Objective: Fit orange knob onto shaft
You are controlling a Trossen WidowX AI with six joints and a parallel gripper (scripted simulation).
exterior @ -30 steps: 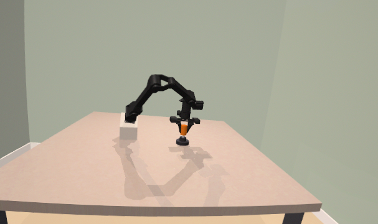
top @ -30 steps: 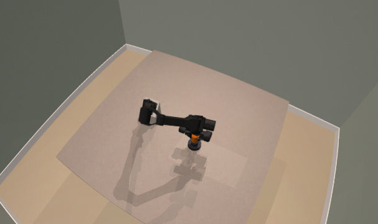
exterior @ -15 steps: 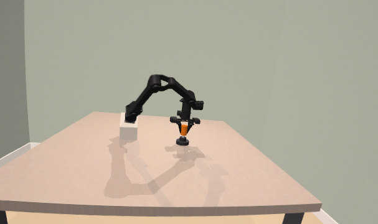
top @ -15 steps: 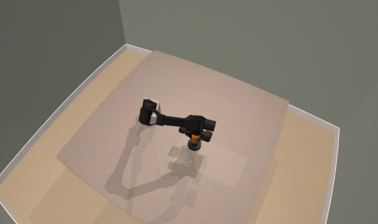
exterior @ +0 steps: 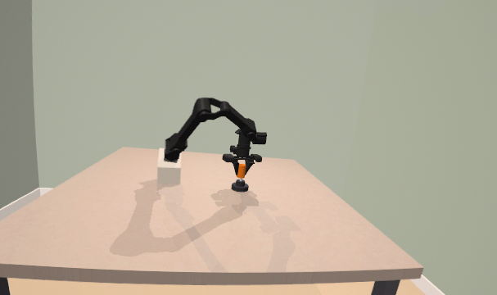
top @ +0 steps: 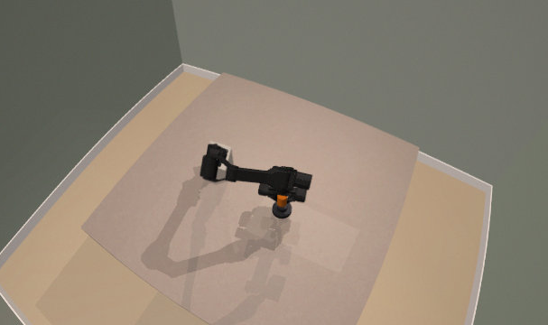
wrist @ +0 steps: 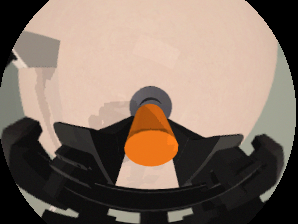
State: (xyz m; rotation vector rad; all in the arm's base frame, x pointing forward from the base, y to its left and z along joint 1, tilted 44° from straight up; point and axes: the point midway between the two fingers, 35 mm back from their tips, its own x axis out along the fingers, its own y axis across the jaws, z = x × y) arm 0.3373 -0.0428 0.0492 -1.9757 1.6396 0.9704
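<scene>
Now: gripper tip 40 mm above the round pedestal. Round my gripper tip: orange knob: 30 mm above.
</scene>
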